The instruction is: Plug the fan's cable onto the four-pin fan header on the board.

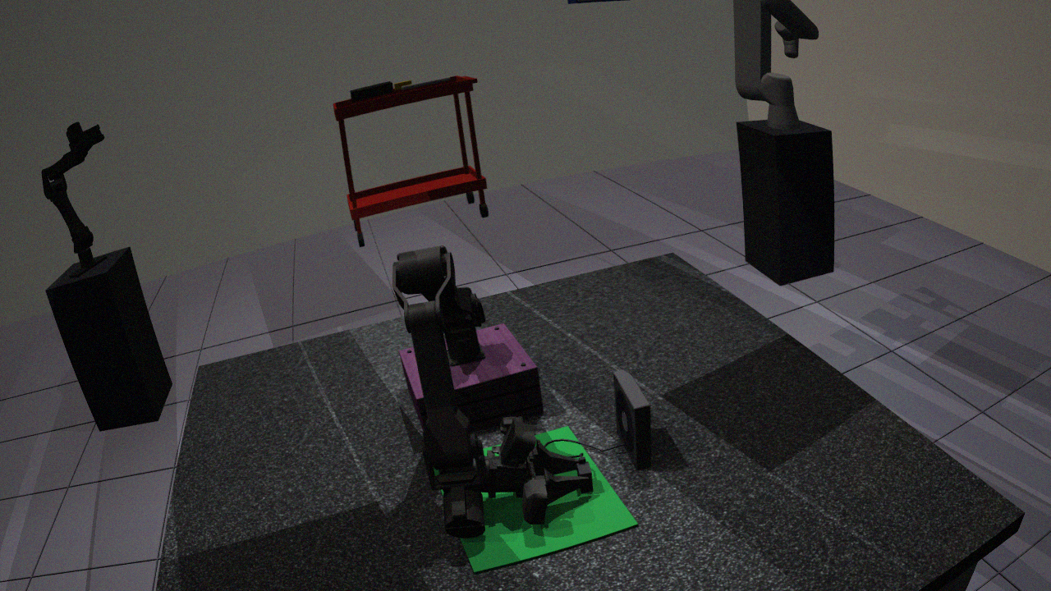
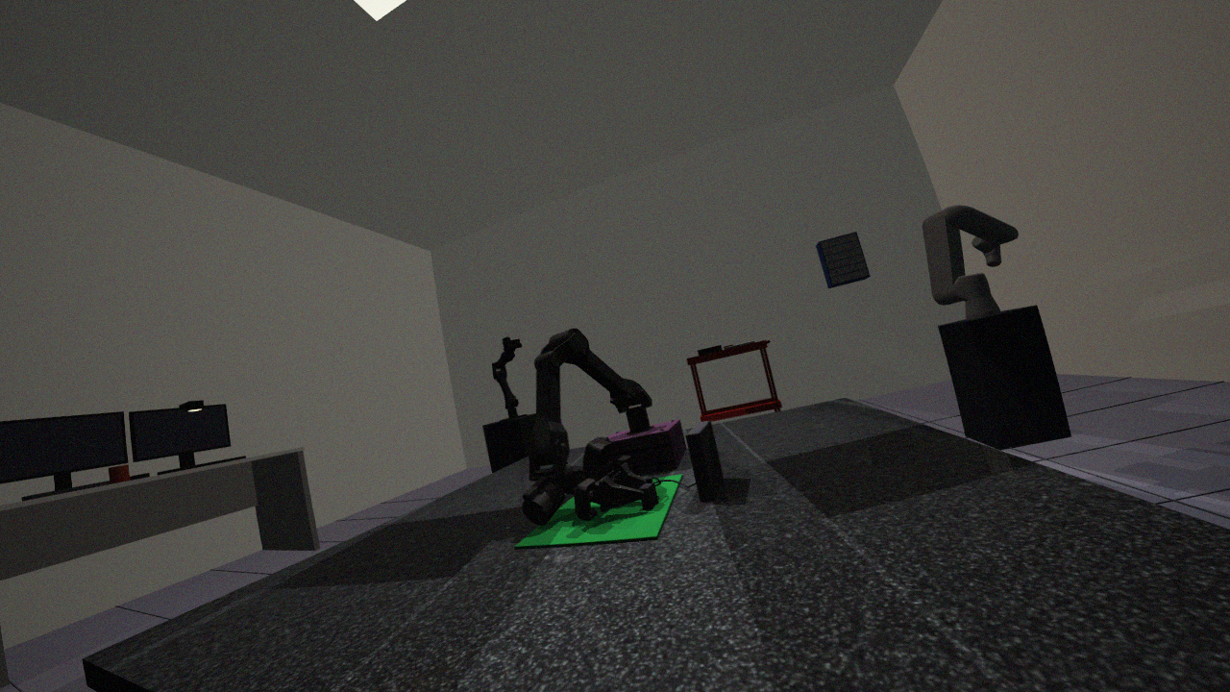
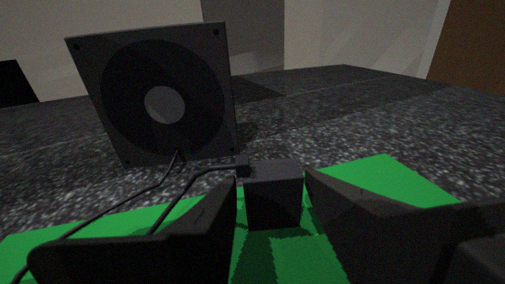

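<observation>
Right now my gripper tip is 10 mm above the dark fan plug. The rest, counted from my gripper tip: white four-pin header 70 mm behind, 40 mm to the right, 30 mm below; black fan 90 mm to the left, 70 mm behind, 30 mm above; green board 90 mm to the right, 50 mm below, 20 mm behind.
</observation>
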